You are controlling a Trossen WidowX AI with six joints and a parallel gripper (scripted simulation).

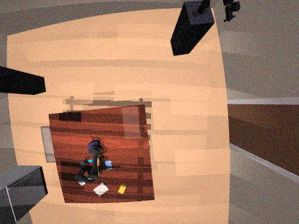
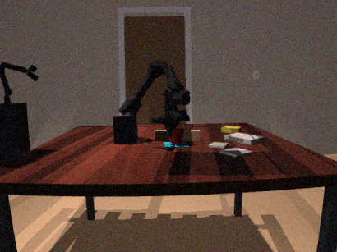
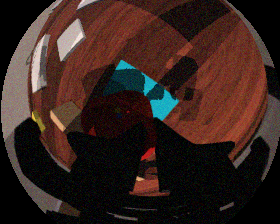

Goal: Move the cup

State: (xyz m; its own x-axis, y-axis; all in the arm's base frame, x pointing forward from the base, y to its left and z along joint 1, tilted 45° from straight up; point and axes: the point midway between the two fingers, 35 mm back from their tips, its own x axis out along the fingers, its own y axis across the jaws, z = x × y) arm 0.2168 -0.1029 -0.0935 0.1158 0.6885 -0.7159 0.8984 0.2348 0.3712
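Right now my gripper tip is 30 mm short of the cyan pad, 20 mm to the right of it and 50 mm above it. Round my gripper tip: light blue pad: 70 mm ahead, 200 mm to the left, 50 mm below; then red cup: 30 mm ahead, 10 mm to the left; then tan bar: 50 mm ahead, 110 mm to the left, 30 mm below.
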